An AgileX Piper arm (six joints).
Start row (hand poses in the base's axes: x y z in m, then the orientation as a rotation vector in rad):
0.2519 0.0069 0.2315 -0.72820 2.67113 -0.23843
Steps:
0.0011 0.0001 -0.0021 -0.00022 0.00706 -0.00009
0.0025 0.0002 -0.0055 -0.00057 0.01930 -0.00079
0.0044 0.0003 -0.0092 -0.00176 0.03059 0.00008
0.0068 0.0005 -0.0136 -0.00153 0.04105 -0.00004
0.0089 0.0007 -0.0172 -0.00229 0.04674 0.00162
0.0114 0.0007 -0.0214 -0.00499 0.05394 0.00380
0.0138 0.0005 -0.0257 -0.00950 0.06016 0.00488
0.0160 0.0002 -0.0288 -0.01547 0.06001 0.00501
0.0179 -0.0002 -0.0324 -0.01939 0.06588 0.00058
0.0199 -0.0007 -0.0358 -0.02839 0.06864 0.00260
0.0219 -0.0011 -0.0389 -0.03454 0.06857 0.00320
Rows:
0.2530 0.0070 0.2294 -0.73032 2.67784 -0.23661
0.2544 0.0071 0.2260 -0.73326 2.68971 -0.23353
0.2563 0.0072 0.2223 -0.73825 2.70006 -0.23145
0.2587 0.0074 0.2179 -0.74123 2.70995 -0.22794
0.2608 0.0076 0.2143 -0.74544 2.71465 -0.22677
0.2633 0.0076 0.2101 -0.75141 2.72067 -0.22764
0.2657 0.0074 0.2058 -0.75619 2.72637 -0.23160
0.2679 0.0071 0.2027 -0.75818 2.72658 -0.23982
0.2698 0.0067 0.1991 -0.75528 2.73430 -0.24457
0.2718 0.0062 0.1957 -0.76165 2.73657 -0.25558
0.2738 0.0058 0.1926 -0.76434 2.73659 -0.26393

